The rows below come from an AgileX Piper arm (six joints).
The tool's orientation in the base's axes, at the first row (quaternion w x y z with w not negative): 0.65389 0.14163 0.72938 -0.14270
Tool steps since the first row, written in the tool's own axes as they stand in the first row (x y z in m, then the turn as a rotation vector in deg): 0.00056 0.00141 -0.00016 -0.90 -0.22 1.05; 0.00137 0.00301 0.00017 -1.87 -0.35 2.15; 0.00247 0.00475 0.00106 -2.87 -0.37 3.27; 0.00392 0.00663 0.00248 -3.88 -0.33 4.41; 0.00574 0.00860 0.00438 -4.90 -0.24 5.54; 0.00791 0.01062 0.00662 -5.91 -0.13 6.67; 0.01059 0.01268 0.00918 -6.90 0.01 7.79; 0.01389 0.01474 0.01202 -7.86 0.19 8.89; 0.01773 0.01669 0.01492 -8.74 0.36 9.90; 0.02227 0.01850 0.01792 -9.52 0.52 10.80; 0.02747 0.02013 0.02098 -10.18 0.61 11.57
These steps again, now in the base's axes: 0.00035 0.00137 -0.00057 0.97 -0.63 0.79; 0.00120 0.00273 -0.00145 2.02 -1.20 1.64; 0.00258 0.00400 -0.00268 3.14 -1.68 2.52; 0.00446 0.00520 -0.00431 4.30 -2.12 3.41; 0.00678 0.00630 -0.00636 5.48 -2.50 4.30; 0.00939 0.00732 -0.00880 6.66 -2.86 5.18; 0.01226 0.00826 -0.01178 7.84 -3.19 6.05; 0.01532 0.00910 -0.01540 9.02 -3.48 6.89; 0.01833 0.00983 -0.01957 10.10 -3.74 7.65; 0.02131 0.01040 -0.02443 11.07 -3.96 8.33; 0.02420 0.01080 -0.02996 11.87 -4.19 8.90
